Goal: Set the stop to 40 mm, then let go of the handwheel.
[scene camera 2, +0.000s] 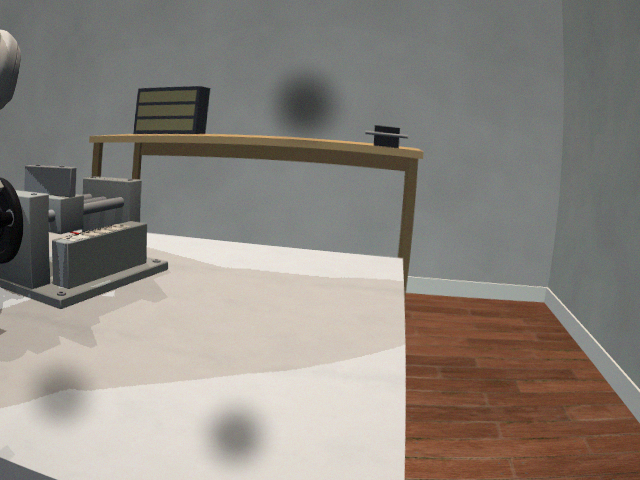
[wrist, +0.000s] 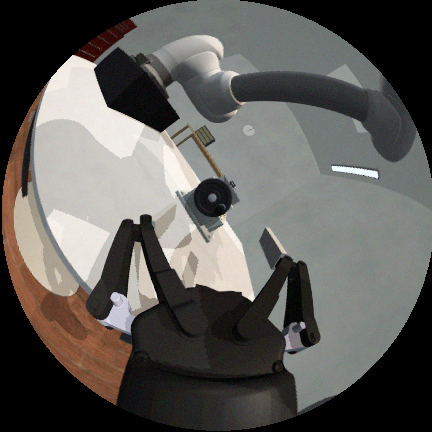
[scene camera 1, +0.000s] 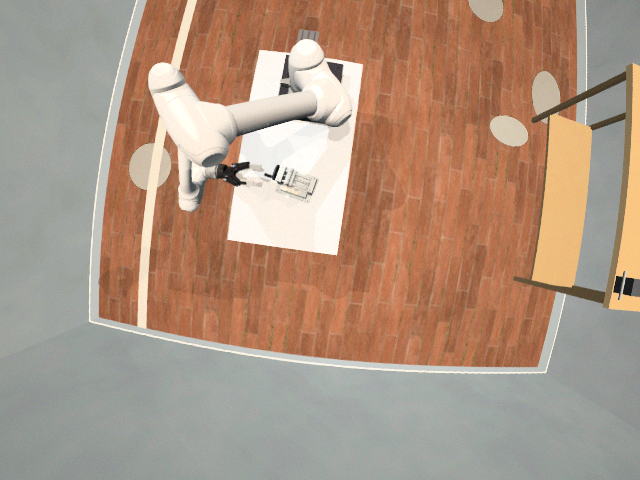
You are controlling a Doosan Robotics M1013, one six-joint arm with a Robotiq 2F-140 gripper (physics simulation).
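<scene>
The black handwheel [scene camera 1: 276,173] [scene camera 2: 10,227] [wrist: 202,200] faces my gripper at the near end of the grey stop unit; its knob [wrist: 220,209] sits low on the rim. My gripper [scene camera 1: 260,175] [wrist: 219,223] is open and empty, its fingers wide apart and short of the wheel, touching neither wheel nor knob. In the second scene view the stop's grey carriage [scene camera 2: 67,212], with an upright plate, sits on rods between the wheel-side block and the end block [scene camera 2: 112,198]. A red mark [scene camera 2: 75,233] shows near the wheel end of the scale block [scene camera 2: 105,255]; its numbers are unreadable.
The stop unit stands on the white table [scene camera 1: 305,237] [scene camera 2: 310,320] [wrist: 75,150]. My arm [scene camera 1: 273,114] [wrist: 300,87] arches above the table from its dark base [wrist: 135,90]. A wooden bench [scene camera 2: 258,140] stands beyond, bearing a dark box with olive panels [scene camera 2: 165,110] and a small black block [scene camera 2: 386,140].
</scene>
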